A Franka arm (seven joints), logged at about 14 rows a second.
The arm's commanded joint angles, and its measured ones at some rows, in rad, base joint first. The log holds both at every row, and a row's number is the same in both.
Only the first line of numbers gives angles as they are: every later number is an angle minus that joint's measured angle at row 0.
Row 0, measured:
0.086 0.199 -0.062 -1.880 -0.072 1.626 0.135
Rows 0 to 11, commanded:
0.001 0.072 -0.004 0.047 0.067 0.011 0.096
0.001 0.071 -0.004 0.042 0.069 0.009 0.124
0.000 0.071 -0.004 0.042 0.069 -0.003 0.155
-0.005 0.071 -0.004 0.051 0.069 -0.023 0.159
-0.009 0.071 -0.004 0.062 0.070 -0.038 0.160
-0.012 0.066 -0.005 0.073 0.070 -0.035 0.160
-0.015 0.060 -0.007 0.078 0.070 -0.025 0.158
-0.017 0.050 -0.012 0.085 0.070 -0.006 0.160
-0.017 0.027 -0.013 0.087 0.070 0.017 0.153
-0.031 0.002 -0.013 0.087 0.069 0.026 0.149
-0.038 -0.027 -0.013 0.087 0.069 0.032 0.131
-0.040 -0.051 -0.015 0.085 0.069 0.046 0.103
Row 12, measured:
-0.019 0.020 -0.021 0.105 0.048 0.018 0.138
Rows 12 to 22, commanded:
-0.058 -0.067 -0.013 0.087 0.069 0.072 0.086
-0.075 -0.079 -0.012 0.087 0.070 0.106 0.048
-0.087 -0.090 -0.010 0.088 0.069 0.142 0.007
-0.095 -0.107 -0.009 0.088 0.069 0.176 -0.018
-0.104 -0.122 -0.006 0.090 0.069 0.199 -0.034
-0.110 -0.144 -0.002 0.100 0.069 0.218 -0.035
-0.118 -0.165 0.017 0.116 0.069 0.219 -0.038
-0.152 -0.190 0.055 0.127 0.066 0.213 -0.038
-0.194 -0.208 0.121 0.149 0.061 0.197 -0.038
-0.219 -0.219 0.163 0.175 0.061 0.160 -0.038
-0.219 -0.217 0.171 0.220 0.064 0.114 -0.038
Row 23, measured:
-0.176 -0.195 0.111 0.165 0.048 0.183 -0.024
